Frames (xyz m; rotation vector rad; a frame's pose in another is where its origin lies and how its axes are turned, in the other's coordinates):
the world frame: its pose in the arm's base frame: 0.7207 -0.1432 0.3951 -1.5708 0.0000 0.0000
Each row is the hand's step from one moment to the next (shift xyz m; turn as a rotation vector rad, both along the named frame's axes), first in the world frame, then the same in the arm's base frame.
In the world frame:
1: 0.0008 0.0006 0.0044 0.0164 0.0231 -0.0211
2: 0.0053 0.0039 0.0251 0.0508 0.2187 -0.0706
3: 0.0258 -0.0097 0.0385 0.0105 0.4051 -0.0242
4: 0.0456 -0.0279 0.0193 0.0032 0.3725 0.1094
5: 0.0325 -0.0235 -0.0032 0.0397 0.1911 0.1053
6: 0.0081 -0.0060 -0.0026 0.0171 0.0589 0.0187
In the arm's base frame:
1: 0.0008 0.0044 -0.0006 0.0164 -0.0211 -0.0231
2: 0.0053 0.0251 -0.0039 0.0508 -0.0706 -0.2187
3: 0.0258 0.0385 0.0097 0.0105 -0.0242 -0.4051
4: 0.0456 0.0193 0.0279 0.0032 0.1094 -0.3725
5: 0.0325 -0.0032 0.0235 0.0397 0.1053 -0.1911
6: 0.0081 -0.0026 0.0060 0.0171 0.0187 -0.0589

